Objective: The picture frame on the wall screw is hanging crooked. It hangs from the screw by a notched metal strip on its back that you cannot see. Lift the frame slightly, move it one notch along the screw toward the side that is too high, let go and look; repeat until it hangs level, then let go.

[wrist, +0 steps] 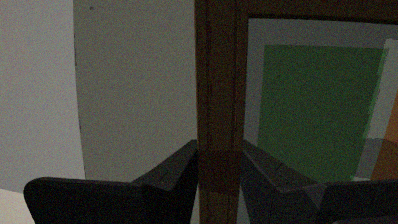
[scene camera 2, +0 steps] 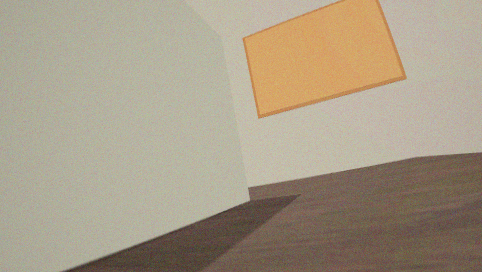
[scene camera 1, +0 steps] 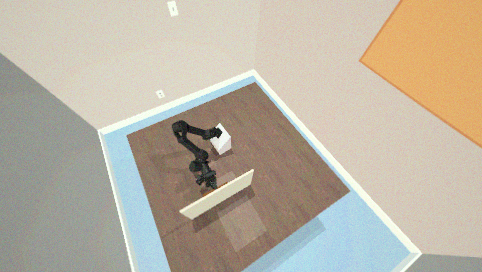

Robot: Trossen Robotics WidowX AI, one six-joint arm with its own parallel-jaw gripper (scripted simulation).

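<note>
Looking at the pictures, I find a picture frame and a wall panel, and my own gripper is there to be seen as well.
</note>
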